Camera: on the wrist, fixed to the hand. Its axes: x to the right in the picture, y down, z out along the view.
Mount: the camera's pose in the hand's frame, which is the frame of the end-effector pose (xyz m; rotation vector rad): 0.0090 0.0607 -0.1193 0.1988 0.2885 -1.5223
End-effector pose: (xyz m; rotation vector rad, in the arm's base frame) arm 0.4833 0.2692 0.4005 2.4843 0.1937 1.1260
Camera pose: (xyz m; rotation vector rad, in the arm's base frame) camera 0.3979 0.2529 0.5027 1.4374 1.8874 0.6721
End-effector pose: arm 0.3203 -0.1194 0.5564 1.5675 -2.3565 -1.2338
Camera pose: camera 0.3236 -0.1860 0.6728 -2.6212 0.6311 0.4691
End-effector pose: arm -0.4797 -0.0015 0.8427 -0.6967 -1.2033 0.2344
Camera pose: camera -0.3562 0.0060 0.7910 0.4567 -1.1155 -0.9701
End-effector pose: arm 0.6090 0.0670 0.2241 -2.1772 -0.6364 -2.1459
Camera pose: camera 0.5129 -0.0212 0.2556 0.6784 1.7487 1.4507
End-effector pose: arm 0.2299 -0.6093 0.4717 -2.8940 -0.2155 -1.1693
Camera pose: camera 0.1620 -0.6759 0.5663 1.6012 2.0461 1.0969
